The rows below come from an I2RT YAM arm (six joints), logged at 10 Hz.
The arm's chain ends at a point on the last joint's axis. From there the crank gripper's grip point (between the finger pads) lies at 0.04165 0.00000 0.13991 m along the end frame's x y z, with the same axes.
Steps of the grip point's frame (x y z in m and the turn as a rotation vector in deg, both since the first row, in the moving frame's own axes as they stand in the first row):
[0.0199 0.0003 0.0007 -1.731 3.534 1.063]
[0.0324 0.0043 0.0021 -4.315 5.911 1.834]
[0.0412 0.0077 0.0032 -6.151 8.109 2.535]
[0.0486 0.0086 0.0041 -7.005 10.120 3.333]
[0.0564 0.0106 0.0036 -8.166 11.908 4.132]
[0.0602 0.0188 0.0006 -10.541 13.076 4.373]
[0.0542 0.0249 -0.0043 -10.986 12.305 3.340]
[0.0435 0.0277 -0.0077 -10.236 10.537 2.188]
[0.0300 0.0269 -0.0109 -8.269 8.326 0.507]
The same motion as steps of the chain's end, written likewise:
[0.0114 -0.0047 0.0036 -1.731 3.534 1.063]
[0.0184 -0.0076 0.0076 -4.315 5.911 1.834]
[0.0223 -0.0092 0.0114 -6.151 8.109 2.535]
[0.0253 -0.0110 0.0148 -7.005 10.120 3.333]
[0.0294 -0.0125 0.0168 -8.166 11.908 4.132]
[0.0309 -0.0100 0.0162 -10.541 13.076 4.373]
[0.0264 -0.0040 0.0105 -10.986 12.305 3.340]
[0.0193 0.0016 0.0046 -10.236 10.537 2.188]
[0.0103 0.0068 -0.0019 -8.269 8.326 0.507]

